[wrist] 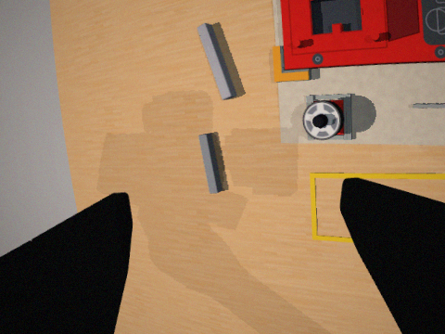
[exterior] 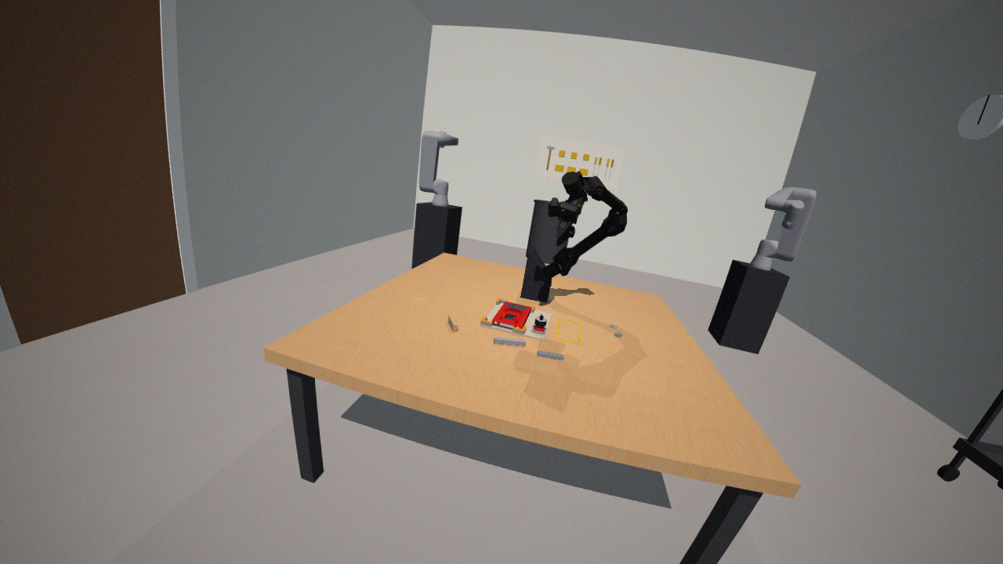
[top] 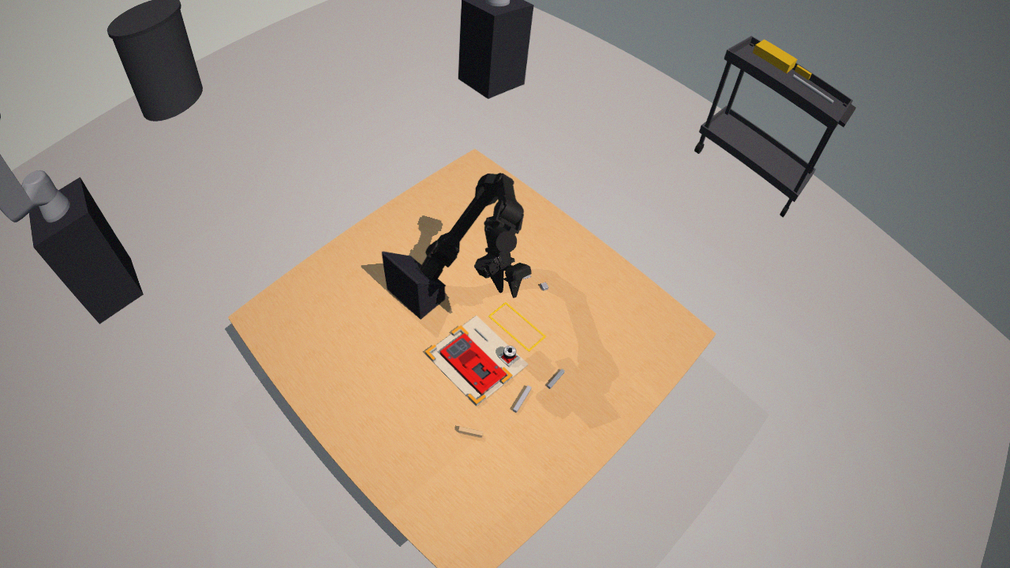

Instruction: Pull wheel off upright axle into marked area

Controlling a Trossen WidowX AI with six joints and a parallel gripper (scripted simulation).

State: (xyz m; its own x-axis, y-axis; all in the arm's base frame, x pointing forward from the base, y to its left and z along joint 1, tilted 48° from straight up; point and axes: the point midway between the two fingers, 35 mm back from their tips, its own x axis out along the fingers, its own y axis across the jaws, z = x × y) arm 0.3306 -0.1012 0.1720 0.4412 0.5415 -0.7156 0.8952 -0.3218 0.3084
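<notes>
Now: the wheel 28 cm below my gripper tip and 4 cm ahead of it. The rest, counted from my gripper tip: tan piece 31 cm below, 27 cm to the right, 17 cm ahead; then upright axle 28 cm below, 4 cm ahead.
</notes>
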